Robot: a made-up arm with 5 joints.
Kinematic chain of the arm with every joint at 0, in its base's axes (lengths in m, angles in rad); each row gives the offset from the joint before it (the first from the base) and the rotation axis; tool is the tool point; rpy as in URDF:
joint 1: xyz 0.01 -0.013 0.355 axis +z
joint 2: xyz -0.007 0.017 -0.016 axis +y
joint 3: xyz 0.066 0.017 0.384 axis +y
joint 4: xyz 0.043 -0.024 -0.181 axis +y
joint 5: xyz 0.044 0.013 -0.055 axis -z
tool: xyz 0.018 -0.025 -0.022 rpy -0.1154 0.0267 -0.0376
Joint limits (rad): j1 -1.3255..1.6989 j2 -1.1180..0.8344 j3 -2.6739..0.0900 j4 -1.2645..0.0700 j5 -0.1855..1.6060
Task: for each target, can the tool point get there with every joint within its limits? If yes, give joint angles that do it. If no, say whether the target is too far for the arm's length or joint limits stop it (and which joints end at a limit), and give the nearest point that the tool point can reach.
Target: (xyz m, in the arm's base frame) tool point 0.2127 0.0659 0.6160
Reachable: yes | joints 0.4069 -0.1020 -0.3429 -1.0162 0.6946
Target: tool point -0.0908 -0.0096 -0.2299
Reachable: no: joint limits stop it (at a limit: joint 1, joint 2, joint 4, joint 5) | nearest point -0.0197 0.2036 0.2853 | short by 0.562 m
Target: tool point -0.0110 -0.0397 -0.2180
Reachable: no: joint limits stop it (at a limit: joint 1, joint 2, joint 4, joint 5) | nearest point 0.0648 -0.2246 0.2853 | short by 0.542 m
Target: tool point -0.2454 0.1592 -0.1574
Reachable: no: joint limits stop it (at a limit: joint 1, joint 2, joint 4, joint 5) | nearest point -0.0269 0.2596 0.2697 | short by 0.490 m
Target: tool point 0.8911 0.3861 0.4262
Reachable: no: too far | nearest point 0.5558 0.2342 0.4957 | short by 0.375 m
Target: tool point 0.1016 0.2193 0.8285
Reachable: yes | joints 1.2123 -0.1007 -1.3170 -0.6001 0.1386
